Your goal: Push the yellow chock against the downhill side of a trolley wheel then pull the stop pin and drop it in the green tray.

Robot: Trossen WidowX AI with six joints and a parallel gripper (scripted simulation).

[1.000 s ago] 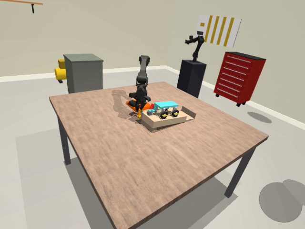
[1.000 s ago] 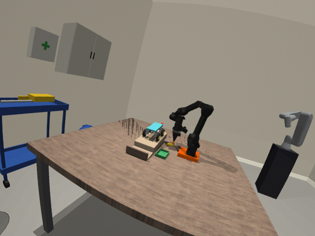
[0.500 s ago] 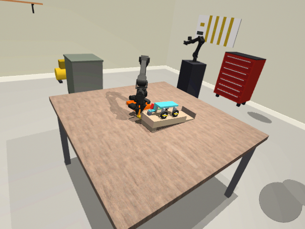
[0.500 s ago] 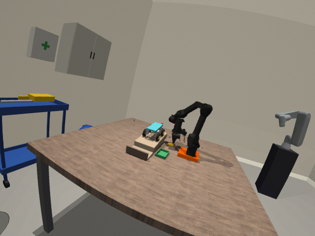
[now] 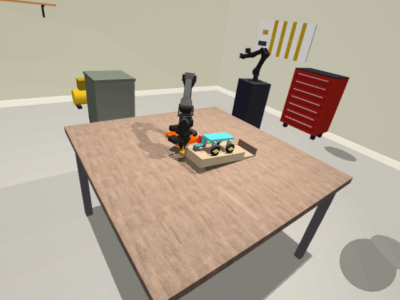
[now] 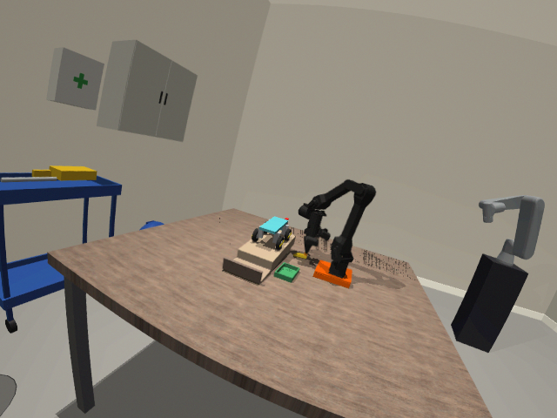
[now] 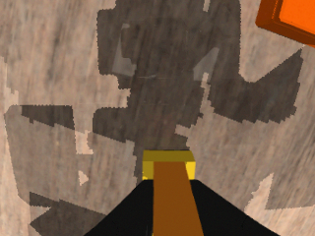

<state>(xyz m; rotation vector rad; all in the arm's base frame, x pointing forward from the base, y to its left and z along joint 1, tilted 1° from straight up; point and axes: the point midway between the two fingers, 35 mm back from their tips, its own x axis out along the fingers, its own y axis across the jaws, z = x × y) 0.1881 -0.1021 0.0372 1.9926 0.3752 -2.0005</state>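
Right now the trolley is 130 mm ahead of my gripper tip, 150 mm to the left of it and 90 mm above it. From my gripper tip the other things lie so: yellow chock 20 mm ahead, 10 mm to the left, 10 mm below; red-headed stop pin 130 mm ahead, 30 mm to the left, 100 mm above; tan ramp 130 mm ahead, 150 mm to the left, 20 mm above.
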